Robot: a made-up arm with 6 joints.
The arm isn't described. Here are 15 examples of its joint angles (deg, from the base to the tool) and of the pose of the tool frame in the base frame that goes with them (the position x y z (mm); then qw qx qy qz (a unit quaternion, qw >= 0)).
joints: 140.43 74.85 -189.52 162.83 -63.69 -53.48
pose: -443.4 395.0 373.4 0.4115 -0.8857 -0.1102 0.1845
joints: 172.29 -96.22 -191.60 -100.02 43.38 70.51
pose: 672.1 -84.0 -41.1 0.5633 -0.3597 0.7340 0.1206
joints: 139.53 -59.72 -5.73 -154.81 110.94 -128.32
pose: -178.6 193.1 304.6 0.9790 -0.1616 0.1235 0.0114
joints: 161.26 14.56 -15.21 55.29 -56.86 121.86
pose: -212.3 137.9 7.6 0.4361 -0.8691 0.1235 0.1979
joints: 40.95 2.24 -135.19 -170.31 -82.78 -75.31
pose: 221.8 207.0 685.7 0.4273 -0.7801 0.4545 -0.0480
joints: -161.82 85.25 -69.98 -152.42 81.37 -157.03
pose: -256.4 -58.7 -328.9 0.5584 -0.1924 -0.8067 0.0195
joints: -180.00 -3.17 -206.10 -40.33 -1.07 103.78
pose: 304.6 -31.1 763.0 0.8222 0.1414 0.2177 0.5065
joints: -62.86 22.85 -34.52 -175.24 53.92 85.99
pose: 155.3 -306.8 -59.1 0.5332 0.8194 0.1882 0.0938
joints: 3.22 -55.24 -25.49 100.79 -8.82 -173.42
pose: 287.1 -38.6 359.0 0.4087 0.6367 0.4341 0.4891
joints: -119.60 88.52 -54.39 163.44 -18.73 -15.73
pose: -27.6 -11.8 -249.7 0.1495 -0.6097 -0.6587 -0.4148
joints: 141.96 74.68 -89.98 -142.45 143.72 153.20
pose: -362.2 340.2 -133.7 0.6305 -0.1562 -0.1578 -0.7437
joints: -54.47 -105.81 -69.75 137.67 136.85 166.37
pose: -171.5 327.5 551.5 0.3098 -0.6808 0.6169 0.2447
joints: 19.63 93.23 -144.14 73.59 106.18 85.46
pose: 563.9 273.1 -102.1 0.0621 -0.5309 0.4854 0.6919
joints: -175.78 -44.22 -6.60 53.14 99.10 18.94
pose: -228.6 -70.4 145.3 0.4450 0.2197 0.7946 -0.3497
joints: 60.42 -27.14 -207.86 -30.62 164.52 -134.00
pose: -163.3 -351.0 588.1 0.2618 0.1477 0.8127 0.4991
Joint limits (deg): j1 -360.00..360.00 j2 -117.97..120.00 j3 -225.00..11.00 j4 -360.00..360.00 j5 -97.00..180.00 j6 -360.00..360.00
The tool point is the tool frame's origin. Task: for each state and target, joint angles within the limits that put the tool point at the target. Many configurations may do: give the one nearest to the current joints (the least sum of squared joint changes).
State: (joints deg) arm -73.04 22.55 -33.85 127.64 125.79 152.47
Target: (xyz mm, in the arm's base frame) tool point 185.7 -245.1 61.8
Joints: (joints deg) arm -64.78 7.45 -21.34 123.09 133.74 152.47
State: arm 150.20 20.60 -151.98 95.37 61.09 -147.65
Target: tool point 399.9 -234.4 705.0
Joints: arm 153.61 -29.59 -191.32 97.69 63.30 -147.65
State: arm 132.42 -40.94 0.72 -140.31 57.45 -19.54
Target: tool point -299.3 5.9 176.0
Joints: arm 180.88 -45.42 -7.42 -142.71 51.20 -19.54
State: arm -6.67 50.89 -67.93 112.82 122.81 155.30
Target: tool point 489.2 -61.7 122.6
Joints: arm -15.48 27.56 -64.24 110.89 130.63 155.30
